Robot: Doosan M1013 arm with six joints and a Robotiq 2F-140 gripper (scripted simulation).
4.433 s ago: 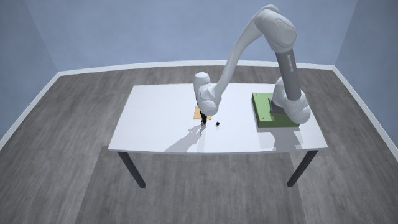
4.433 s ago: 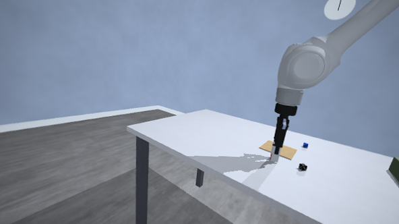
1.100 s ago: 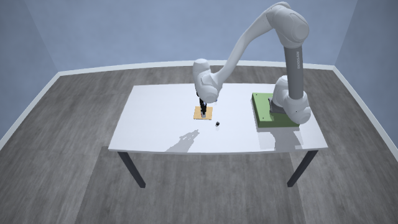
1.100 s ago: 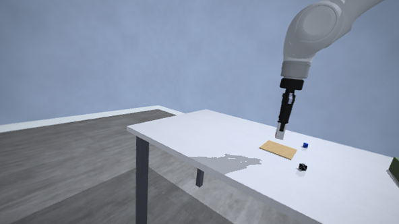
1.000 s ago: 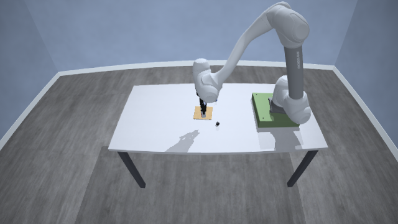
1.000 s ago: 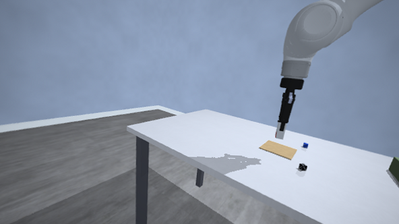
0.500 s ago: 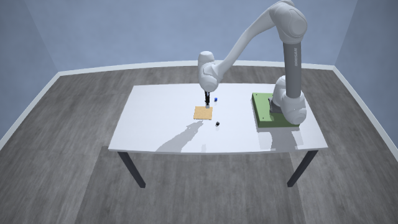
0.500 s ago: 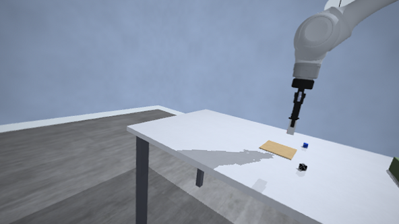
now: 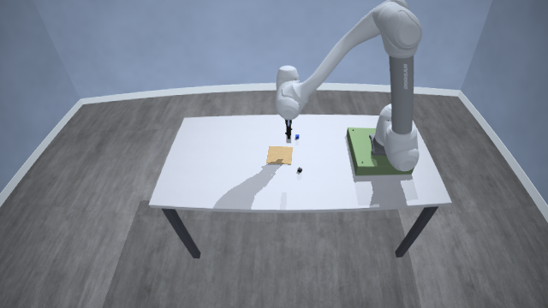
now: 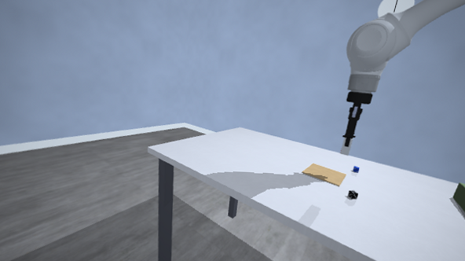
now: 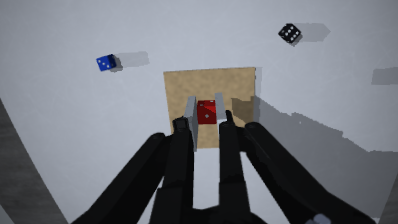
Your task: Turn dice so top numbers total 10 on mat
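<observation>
The tan mat is 140 mm below my hand, 50 mm ahead of it and 10 mm to the left of it. From my hand the other things lie so: black die 130 mm below, 110 mm to the left, 80 mm behind; then blue die 150 mm to the right, 130 mm below, 30 mm behind; then red die 20 mm below.
</observation>
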